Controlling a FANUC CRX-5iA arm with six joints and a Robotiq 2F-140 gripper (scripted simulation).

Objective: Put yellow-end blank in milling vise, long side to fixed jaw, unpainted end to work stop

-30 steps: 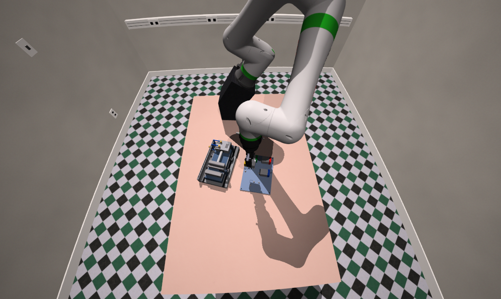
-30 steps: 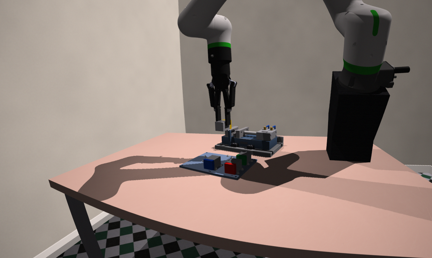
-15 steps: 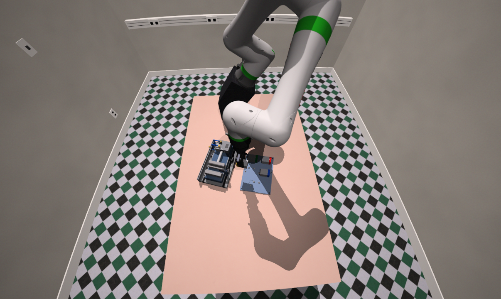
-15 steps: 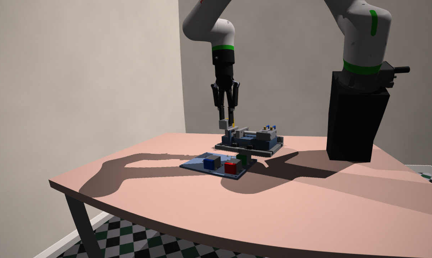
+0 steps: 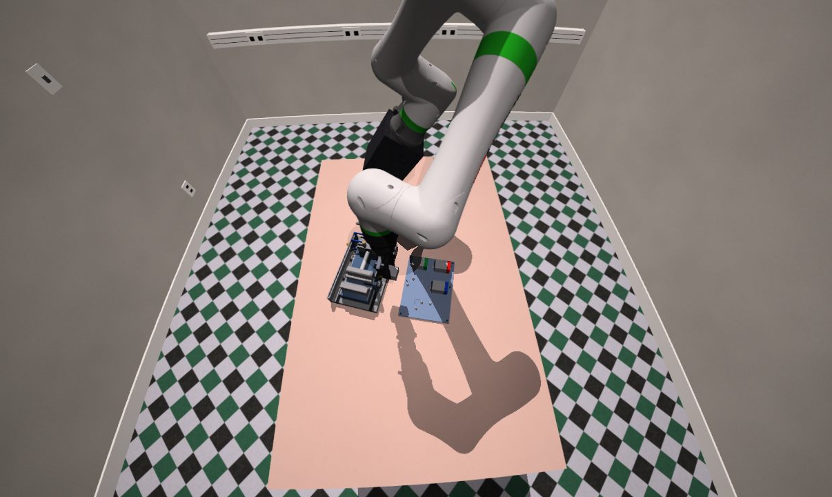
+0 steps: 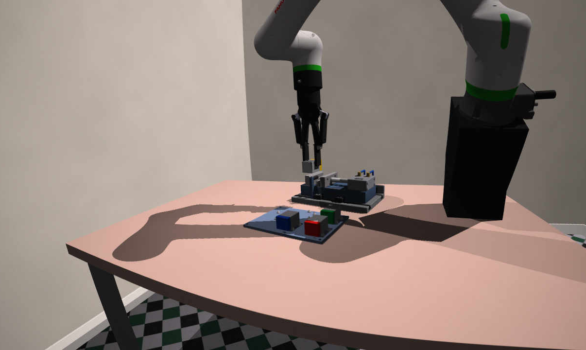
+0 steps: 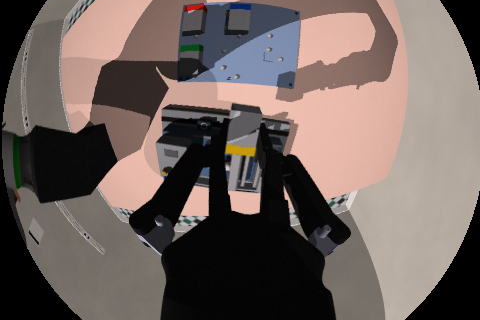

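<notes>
The fixed jaw lies 13 cm to the right of my hand, 10 cm below it and 3 cm ahead of it. Also, from my hand: green-ended blank 16 cm below, 12 cm to the left, 8 cm behind; plate 18 cm below, 14 cm to the left, 1 cm ahead; yellow-ended blank 3 cm below.
</notes>
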